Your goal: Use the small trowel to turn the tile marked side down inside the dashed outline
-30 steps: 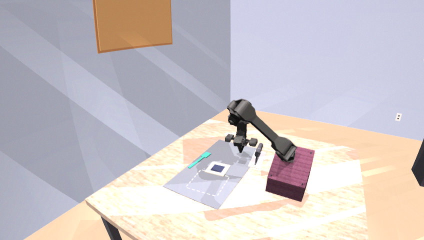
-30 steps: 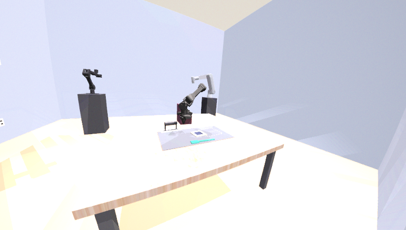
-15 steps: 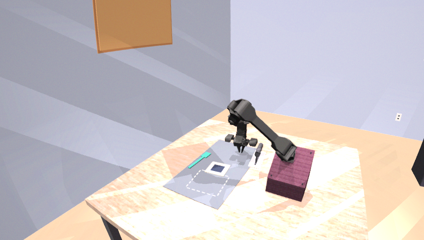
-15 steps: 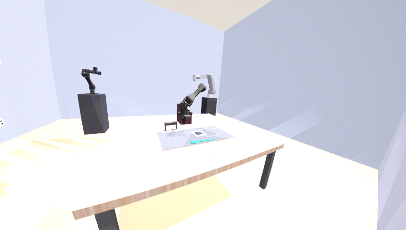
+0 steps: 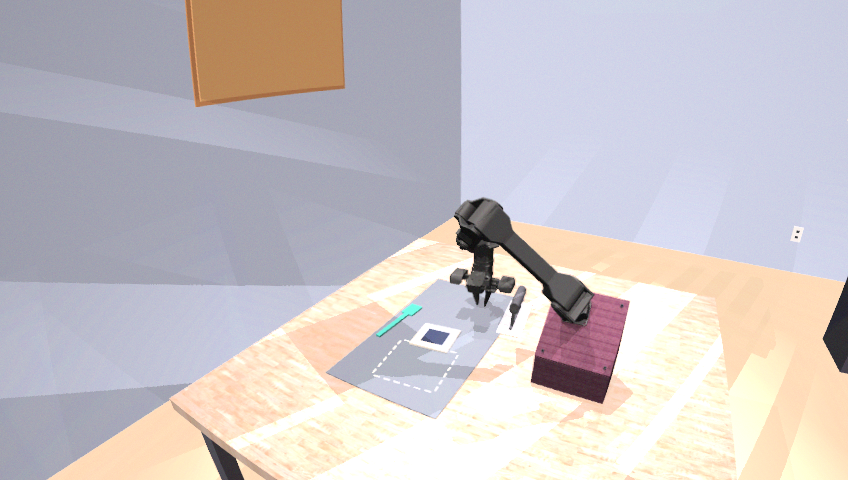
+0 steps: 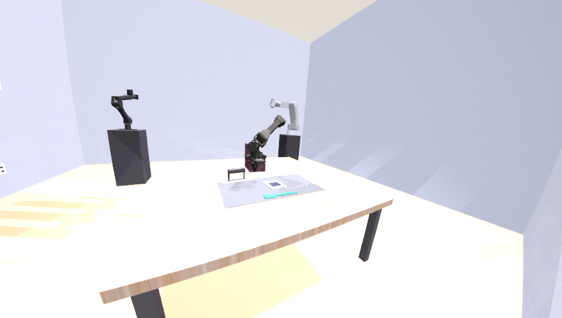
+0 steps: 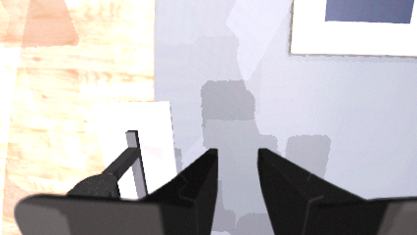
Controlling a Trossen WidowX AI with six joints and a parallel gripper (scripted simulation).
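My gripper tip is now 8 cm to the left of the small trowel, 8 cm past it and 4 cm above it. Round my gripper tip: grey mat: 10 cm below, 10 cm ahead, 9 cm to the left; white tile: 12 cm to the left, 9 cm ahead, 8 cm below; teal flat tool: 24 cm ahead, 8 cm below, 7 cm to the left.
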